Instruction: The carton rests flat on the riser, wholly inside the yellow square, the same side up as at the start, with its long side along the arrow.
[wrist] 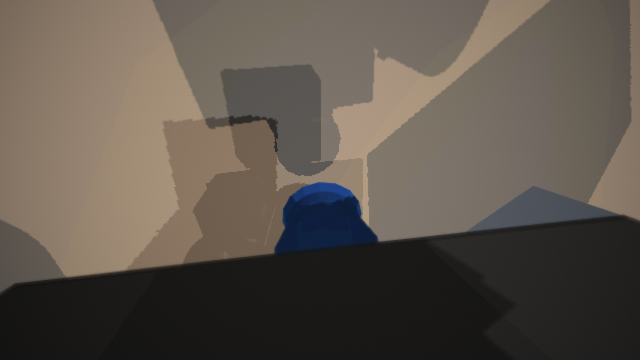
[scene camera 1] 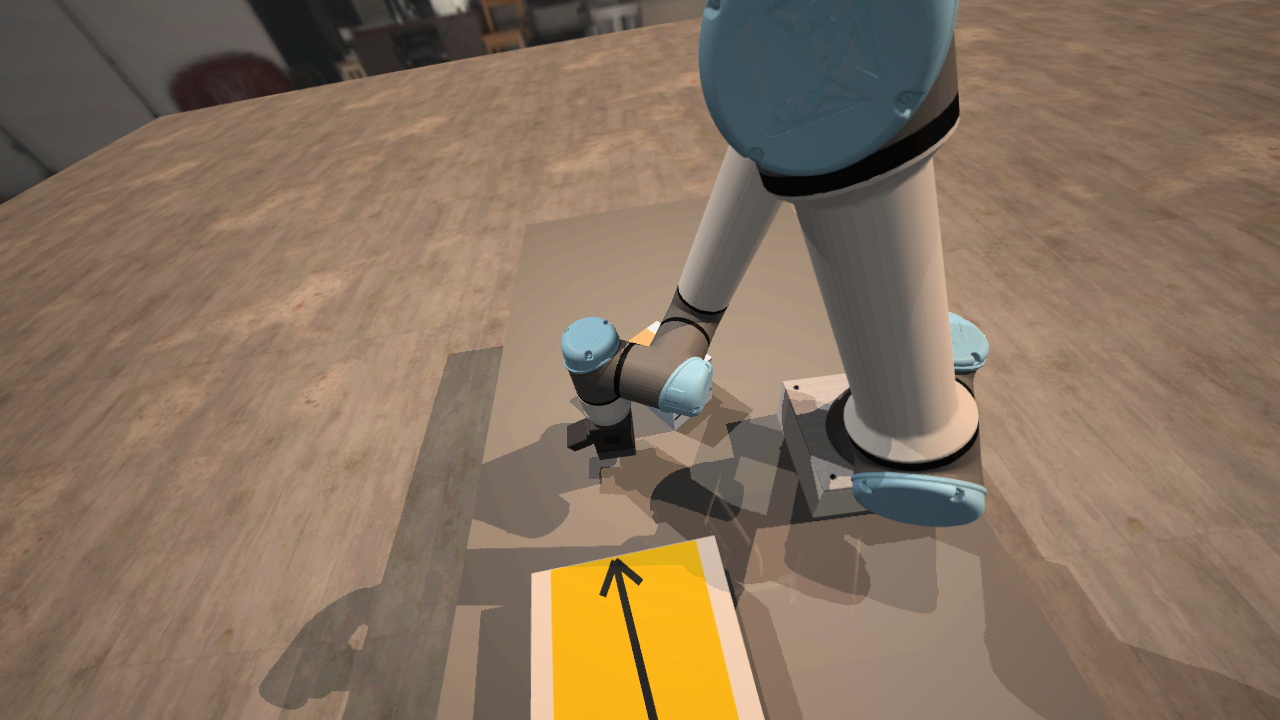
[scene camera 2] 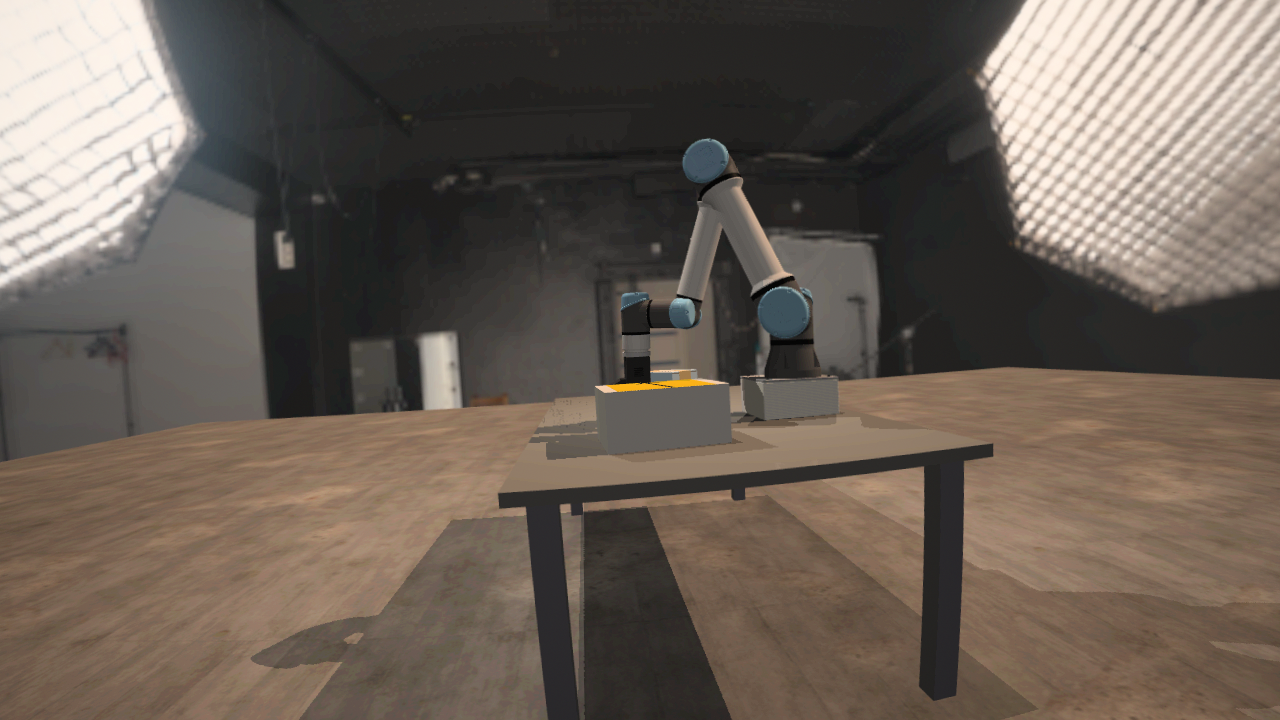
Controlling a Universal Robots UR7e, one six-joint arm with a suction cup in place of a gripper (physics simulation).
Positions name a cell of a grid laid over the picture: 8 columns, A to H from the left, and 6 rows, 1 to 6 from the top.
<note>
The suction cup (wrist: E4) holds nothing. The cup is 17 cm from the middle of a carton (scene camera 1: E4), level with it. The table carries a riser (scene camera 1: E6).
The carton also shows in the wrist view (wrist: G4). The wrist view does not show the riser: it is out of frame.
</note>
